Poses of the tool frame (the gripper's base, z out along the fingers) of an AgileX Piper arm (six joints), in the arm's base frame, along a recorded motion.
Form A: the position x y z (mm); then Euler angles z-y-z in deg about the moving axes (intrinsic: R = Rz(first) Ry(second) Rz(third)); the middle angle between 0 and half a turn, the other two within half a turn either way.
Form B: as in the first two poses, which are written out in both.
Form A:
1: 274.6 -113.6 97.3 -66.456 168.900 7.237
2: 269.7 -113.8 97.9 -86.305 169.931 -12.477
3: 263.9 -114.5 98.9 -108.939 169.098 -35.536
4: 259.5 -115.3 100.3 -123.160 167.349 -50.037
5: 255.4 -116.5 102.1 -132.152 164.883 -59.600
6: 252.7 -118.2 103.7 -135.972 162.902 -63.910
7: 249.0 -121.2 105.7 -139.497 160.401 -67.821
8: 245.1 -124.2 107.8 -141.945 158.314 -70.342
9: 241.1 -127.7 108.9 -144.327 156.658 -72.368
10: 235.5 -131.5 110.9 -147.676 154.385 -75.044
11: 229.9 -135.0 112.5 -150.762 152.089 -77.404
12: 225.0 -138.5 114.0 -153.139 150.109 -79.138
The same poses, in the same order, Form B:
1:
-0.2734 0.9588 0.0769 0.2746
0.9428 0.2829 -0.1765 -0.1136
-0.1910 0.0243 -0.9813 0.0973
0 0 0 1

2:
-0.2776 0.9606 0.0113 0.2697
0.9454 0.2752 -0.1745 -0.1138
-0.1707 -0.0378 -0.9846 0.0979
0 0 0 1

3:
-0.2904 0.9549 -0.0614 0.2639
0.9444 0.2757 -0.1789 -0.1145
-0.1539 -0.1099 -0.9820 0.0989
0 0 0 1

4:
-0.2988 0.9468 -0.1198 0.2595
0.9439 0.2747 -0.1833 -0.1153
-0.1407 -0.1679 -0.9757 0.1003
0 0 0 1

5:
-0.3116 0.9340 -0.1750 0.2554
0.9410 0.2777 -0.1933 -0.1165
-0.1320 -0.2249 -0.9654 0.1021
0 0 0 1

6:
-0.3220 0.9229 -0.2114 0.2527
0.9379 0.2804 -0.2043 -0.1182
-0.1293 -0.2640 -0.9558 0.1037
0 0 0 1

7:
-0.3310 0.9085 -0.2551 0.2490
0.9351 0.2795 -0.2179 -0.1212
-0.1266 -0.3106 -0.9421 0.1057
0 0 0 1

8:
-0.3343 0.8964 -0.2910 0.2451
0.9342 0.2745 -0.2278 -0.1242
-0.1243 -0.3480 -0.9292 0.1078
0 0 0 1

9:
-0.3298 0.8875 -0.3219 0.2411
0.9364 0.2642 -0.2311 -0.1277
-0.1200 -0.3776 -0.9182 0.1089
0 0 0 1

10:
-0.3199 0.8742 -0.3653 0.2355
0.9408 0.2477 -0.2312 -0.1315
-0.1116 -0.4177 -0.9017 0.1109
0 0 0 1

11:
-0.3085 0.8591 -0.4085 0.2299
0.9457 0.2309 -0.2286 -0.1350
-0.1021 -0.4568 -0.8837 0.1125
0 0 0 1

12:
-0.2980 0.8447 -0.4446 0.2250
0.9499 0.2166 -0.2252 -0.1385
-0.0939 -0.4894 -0.8670 0.1140
0 0 0 1

